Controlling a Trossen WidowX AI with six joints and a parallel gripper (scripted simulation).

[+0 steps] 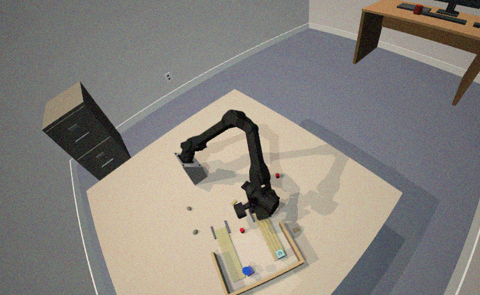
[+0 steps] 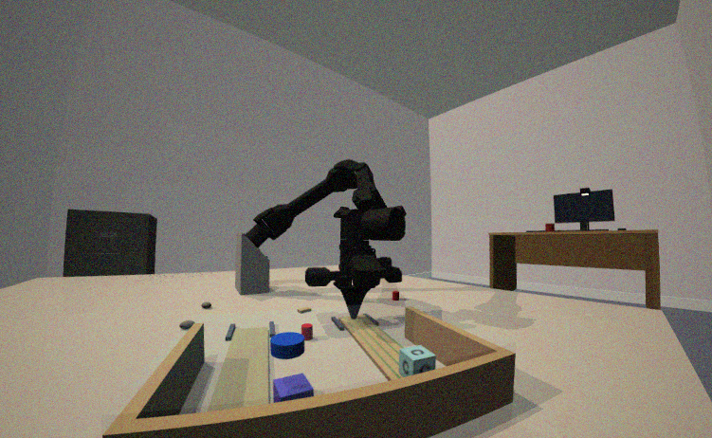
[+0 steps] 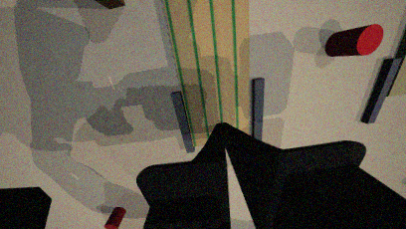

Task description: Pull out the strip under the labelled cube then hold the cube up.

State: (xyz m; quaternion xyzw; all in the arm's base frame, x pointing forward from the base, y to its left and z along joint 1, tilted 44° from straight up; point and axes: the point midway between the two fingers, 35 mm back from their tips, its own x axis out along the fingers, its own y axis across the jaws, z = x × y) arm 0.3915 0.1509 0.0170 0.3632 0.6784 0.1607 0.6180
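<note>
My gripper tip is now 10 cm short of the striped strip and 3 cm to the left of it. From my gripper tip the other things lie so: teal labelled cube (21 cm ahead, 6 cm to the right, 1 cm above); blue disc (18 cm ahead, 20 cm to the right, 6 cm above).
</note>
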